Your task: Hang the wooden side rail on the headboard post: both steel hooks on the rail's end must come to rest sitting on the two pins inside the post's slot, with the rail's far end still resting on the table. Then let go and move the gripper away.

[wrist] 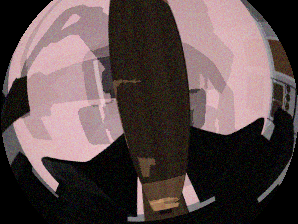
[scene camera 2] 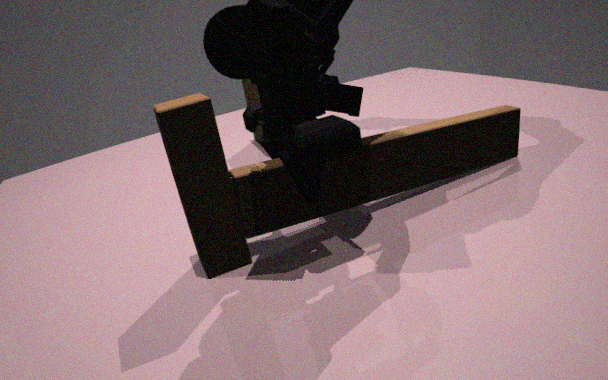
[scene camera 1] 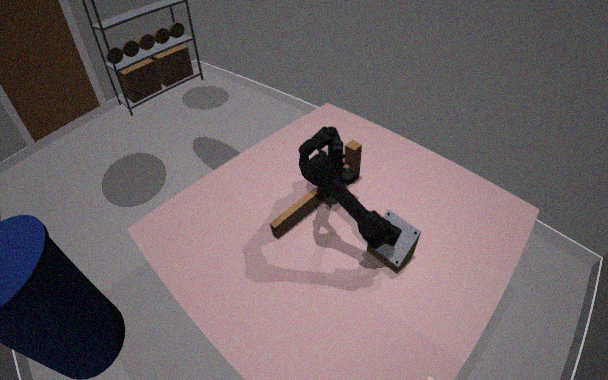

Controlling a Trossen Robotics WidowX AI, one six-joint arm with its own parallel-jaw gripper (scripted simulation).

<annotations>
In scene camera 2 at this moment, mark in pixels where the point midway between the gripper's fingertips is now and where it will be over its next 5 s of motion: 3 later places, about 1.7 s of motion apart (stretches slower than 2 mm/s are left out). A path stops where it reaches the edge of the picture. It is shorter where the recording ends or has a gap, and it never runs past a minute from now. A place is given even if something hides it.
My gripper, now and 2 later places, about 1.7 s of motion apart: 306,197; 305,202; 302,175
</annotations>
